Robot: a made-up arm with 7 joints. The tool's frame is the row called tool.
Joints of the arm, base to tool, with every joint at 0 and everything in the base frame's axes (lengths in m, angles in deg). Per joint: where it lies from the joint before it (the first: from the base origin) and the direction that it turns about. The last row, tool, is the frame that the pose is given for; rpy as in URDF.
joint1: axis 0 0 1 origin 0.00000 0.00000 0.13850
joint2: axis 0 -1 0 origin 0.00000 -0.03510 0.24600
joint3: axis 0 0 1 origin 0.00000 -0.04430 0.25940
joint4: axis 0 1 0 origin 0.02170 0.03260 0.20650
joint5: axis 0 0 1 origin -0.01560 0.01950 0.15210
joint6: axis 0 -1 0 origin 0.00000 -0.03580 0.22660
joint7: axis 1 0 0 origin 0.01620 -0.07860 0.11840
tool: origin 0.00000 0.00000 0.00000 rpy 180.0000 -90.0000 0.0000
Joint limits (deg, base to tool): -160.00..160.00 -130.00..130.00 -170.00..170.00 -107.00..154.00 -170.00..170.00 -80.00..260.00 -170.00..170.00
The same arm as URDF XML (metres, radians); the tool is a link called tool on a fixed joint. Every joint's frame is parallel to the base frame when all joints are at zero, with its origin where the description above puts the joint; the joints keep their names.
<robot name="arm">
  <joint name="tool_fixed" type="fixed">
    <parent link="link7"/>
    <child link="tool"/>
    <origin xyz="0 0 0" rpy="3.1416 -1.5708 0"/>
  </joint>
  <joint name="joint7" type="revolute">
    <parent link="link6"/>
    <child link="link7"/>
    <origin xyz="0.0162 -0.0786 0.1184"/>
    <axis xyz="1 0 0"/>
    <limit lower="-2.9671" upper="2.9671"/>
  </joint>
  <joint name="joint6" type="revolute">
    <parent link="link5"/>
    <child link="link6"/>
    <origin xyz="0 -0.0358 0.2266"/>
    <axis xyz="0 -1 0"/>
    <limit lower="-1.3963" upper="4.5379"/>
  </joint>
  <joint name="joint5" type="revolute">
    <parent link="link4"/>
    <child link="link5"/>
    <origin xyz="-0.0156 0.0195 0.1521"/>
    <axis xyz="0 0 1"/>
    <limit lower="-2.9671" upper="2.9671"/>
  </joint>
  <joint name="joint4" type="revolute">
    <parent link="link3"/>
    <child link="link4"/>
    <origin xyz="0.0217 0.0326 0.2065"/>
    <axis xyz="0 1 0"/>
    <limit lower="-1.8675" upper="2.6878"/>
  </joint>
  <joint name="joint3" type="revolute">
    <parent link="link2"/>
    <child link="link3"/>
    <origin xyz="0 -0.0443 0.2594"/>
    <axis xyz="0 0 1"/>
    <limit lower="-2.9671" upper="2.9671"/>
  </joint>
  <joint name="joint2" type="revolute">
    <parent link="link1"/>
    <child link="link2"/>
    <origin xyz="0 -0.0351 0.246"/>
    <axis xyz="0 -1 0"/>
    <limit lower="-2.2689" upper="2.2689"/>
  </joint>
  <joint name="joint1" type="revolute">
    <parent link="base"/>
    <child link="link1"/>
    <origin xyz="0 0 0.1385"/>
    <axis xyz="0 0 1"/>
    <limit lower="-2.7925" upper="2.7925"/>
  </joint>
  <link name="base"/>
  <link name="link1"/>
  <link name="link2"/>
  <link name="link3"/>
  <link name="link4"/>
  <link name="link5"/>
  <link name="link6"/>
  <link name="link7"/>
  <link name="tool"/>
</robot>

